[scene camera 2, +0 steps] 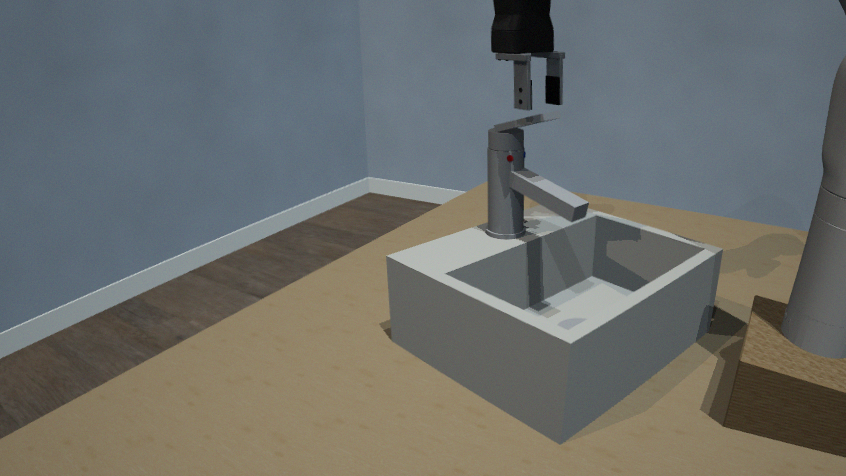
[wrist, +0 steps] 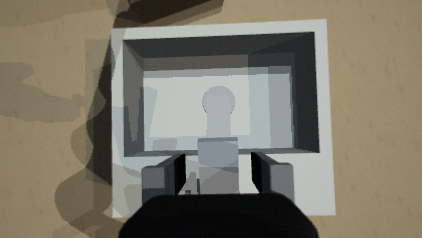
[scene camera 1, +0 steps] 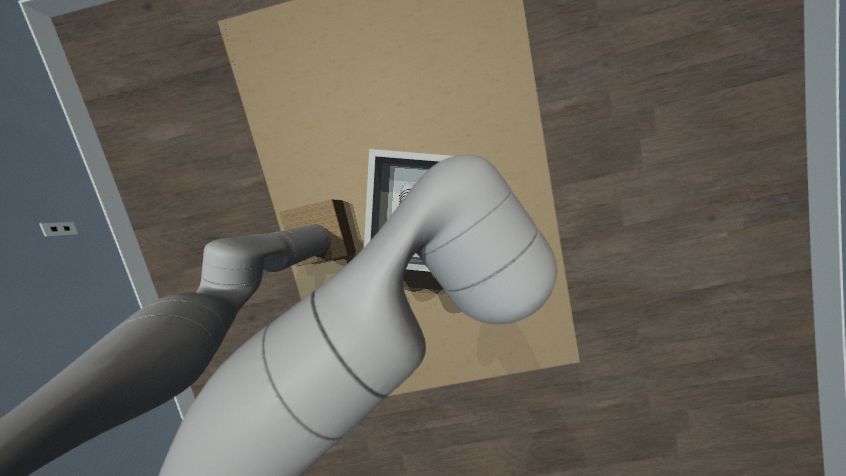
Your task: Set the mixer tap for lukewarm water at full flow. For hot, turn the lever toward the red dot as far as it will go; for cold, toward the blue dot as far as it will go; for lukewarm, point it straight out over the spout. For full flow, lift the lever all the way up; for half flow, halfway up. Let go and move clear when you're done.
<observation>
I see my gripper (scene camera 2: 538, 106) and a grey mixer tap (scene camera 2: 506, 173).
My gripper shows as well in the wrist view (wrist: 218, 167).
</observation>
